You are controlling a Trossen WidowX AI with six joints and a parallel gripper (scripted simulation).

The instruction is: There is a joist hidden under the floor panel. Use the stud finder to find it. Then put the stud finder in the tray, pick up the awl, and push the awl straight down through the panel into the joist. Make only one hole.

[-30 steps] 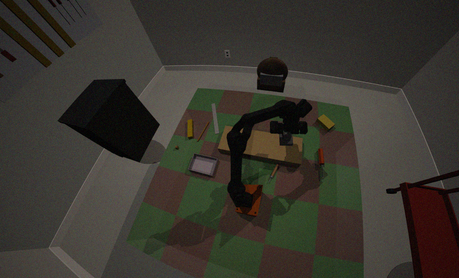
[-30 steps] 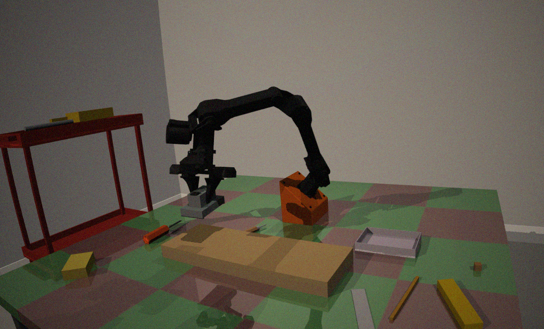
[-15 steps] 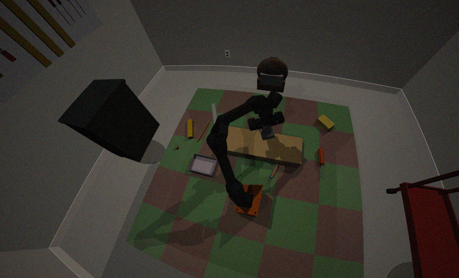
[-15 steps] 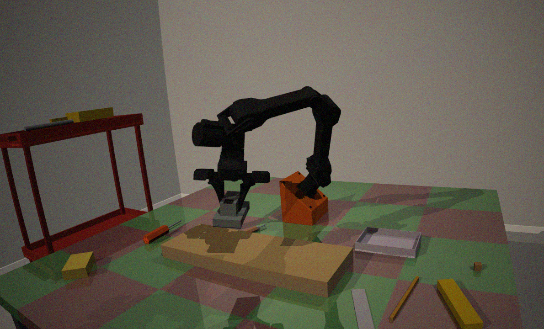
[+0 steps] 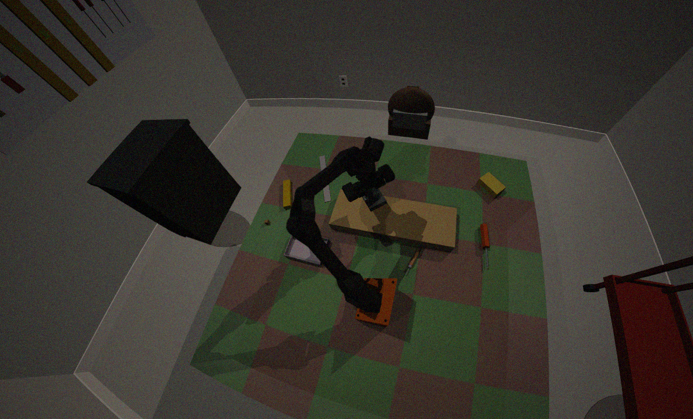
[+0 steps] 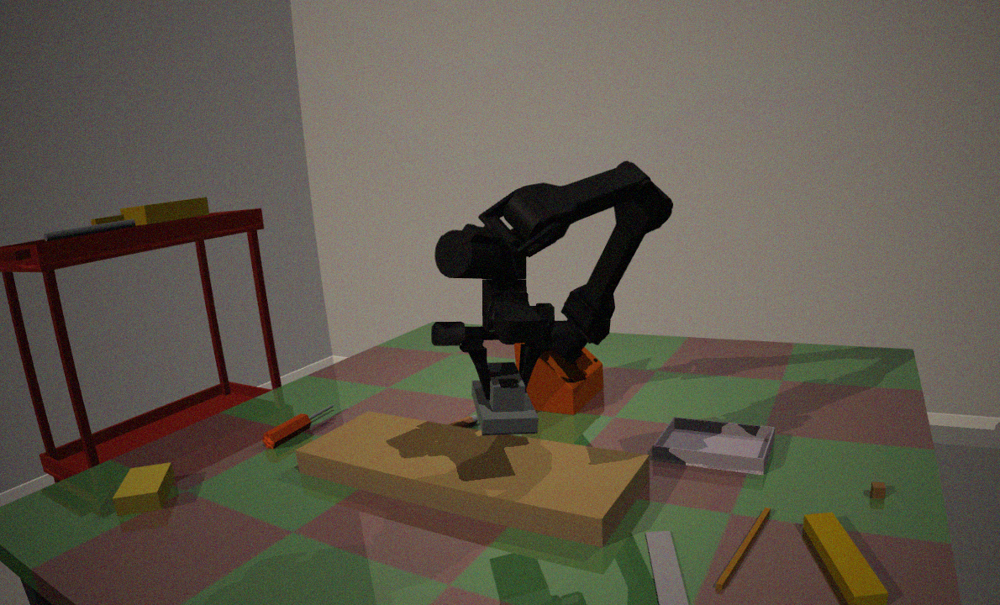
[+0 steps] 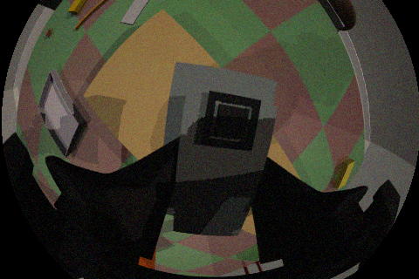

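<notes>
The grey tray lies 240 mm to the left of my gripper tip, 220 mm behind it and 140 mm below it. The rest, counted from my gripper tip: wooden-handled awl: 220 mm behind, 200 mm to the right, 140 mm below; then grey ruler: 260 mm to the left, 160 mm ahead, 150 mm below; then grey stud finder: 20 mm above, 10 mm to the left, 10 mm ahead.
</notes>
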